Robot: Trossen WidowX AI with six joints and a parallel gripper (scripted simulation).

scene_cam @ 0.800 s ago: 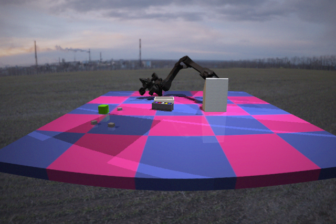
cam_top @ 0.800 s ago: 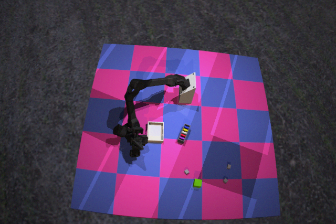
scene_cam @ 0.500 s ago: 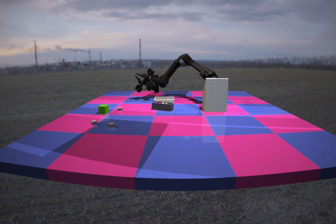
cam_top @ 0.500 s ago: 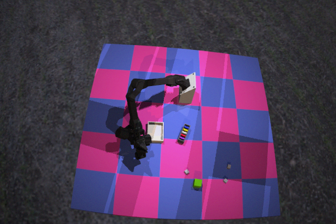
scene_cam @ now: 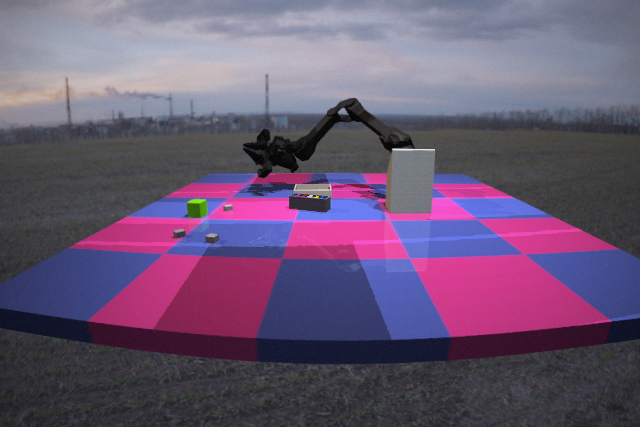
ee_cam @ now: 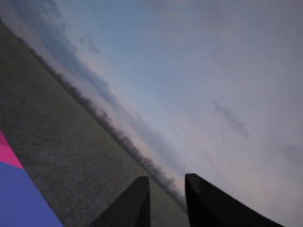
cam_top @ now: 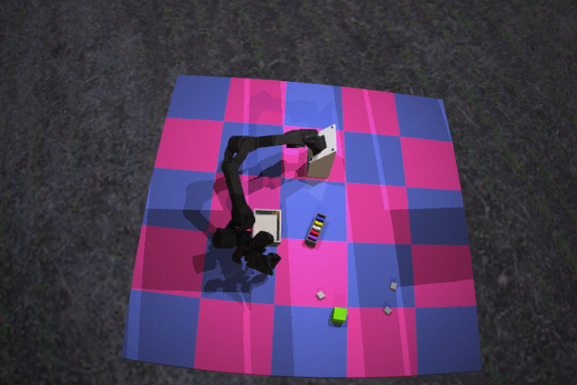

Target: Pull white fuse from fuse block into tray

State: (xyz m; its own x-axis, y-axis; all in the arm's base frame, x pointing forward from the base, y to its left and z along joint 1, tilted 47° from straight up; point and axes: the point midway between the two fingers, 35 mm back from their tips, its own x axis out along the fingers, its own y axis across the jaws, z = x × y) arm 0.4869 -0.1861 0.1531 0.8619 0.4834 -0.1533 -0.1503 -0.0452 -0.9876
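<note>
The white fuse is 220 mm behind my gripper tip, 190 mm to the left of it and 160 mm below it. Also, from my gripper tip: tray 240 mm behind, 10 mm to the left, 180 mm below.
</note>
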